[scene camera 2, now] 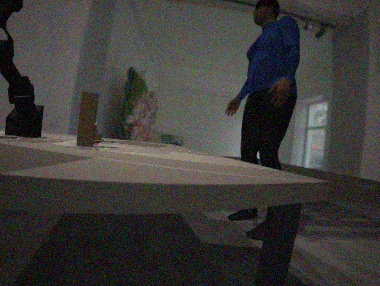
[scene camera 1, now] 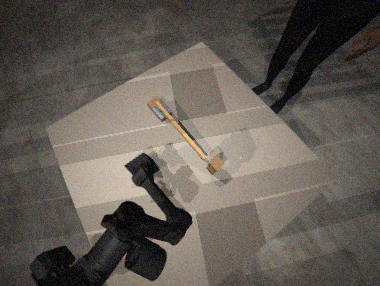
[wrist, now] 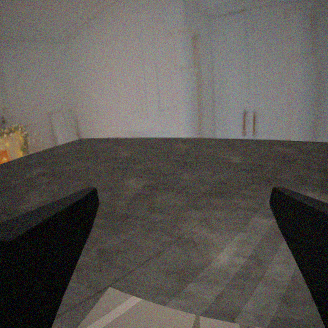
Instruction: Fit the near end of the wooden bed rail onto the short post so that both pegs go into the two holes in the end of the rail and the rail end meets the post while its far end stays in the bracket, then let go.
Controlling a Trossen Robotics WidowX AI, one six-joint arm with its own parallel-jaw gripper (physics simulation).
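Where they show: gripper, between the fingertips: [wrist: 185,196]; arm's base, origin of its link: [scene camera 2: 26,112] [scene camera 1: 143,167].
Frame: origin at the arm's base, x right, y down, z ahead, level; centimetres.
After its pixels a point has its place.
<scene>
The wooden bed rail [scene camera 1: 182,131] {y 2.2, x -1.5, z 28.4 cm} runs diagonally over the table in scene camera 1. Its far end is at the wooden bracket [scene camera 1: 154,103] {y -0.1, x -25.6, z 29.1 cm}, which has a grey part beside the rail. Its near end is beside the short post [scene camera 1: 215,164] {y -7.9, x 24.4, z 25.8 cm}; whether they touch, and the pegs and holes, cannot be made out. In scene camera 2 the post [scene camera 2: 87,119] {y 1.1, x 27.0, z 26.8 cm} stands upright, with a small wooden part partly hidden behind it. My gripper [wrist: 185,196] {y -43.3, x 25.8, z -24.3 cm} is open and empty, its fingers wide apart. In scene camera 1 its dark body is left of the rail, apart from it.
The pale table [scene camera 1: 110,117] {y 10.1, x -45.4, z 2.9 cm} [scene camera 2: 225,175] {y 10.1, x 67.7, z 51.7 cm} has striped light and shadow on it. The black arm [scene camera 1: 160,197] {y -14.0, x 18.7, z -0.2 cm} reaches in from the lower left. A person [scene camera 1: 300,55] [scene camera 2: 272,65] in a blue top and dark trousers stands beyond the table edge. The wrist view faces the floor and wall.
</scene>
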